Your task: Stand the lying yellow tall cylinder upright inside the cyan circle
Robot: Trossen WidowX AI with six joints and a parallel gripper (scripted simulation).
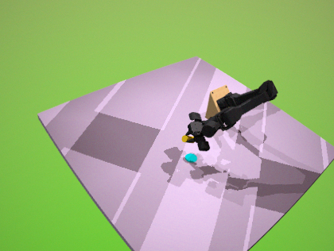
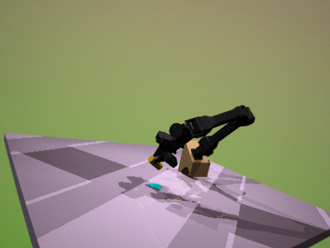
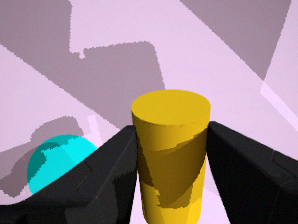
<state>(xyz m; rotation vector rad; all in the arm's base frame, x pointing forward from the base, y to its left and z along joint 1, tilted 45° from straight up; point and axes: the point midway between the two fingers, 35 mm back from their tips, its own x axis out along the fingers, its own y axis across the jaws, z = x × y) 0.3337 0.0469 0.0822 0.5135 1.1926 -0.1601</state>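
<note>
Now: the cyan circle 10 cm below my gripper tip, 4 cm to the left of it and 1 cm behind it. The rest, counted from my gripper tip: yellow tall cylinder: 2 cm behind, 1 cm below.
</note>
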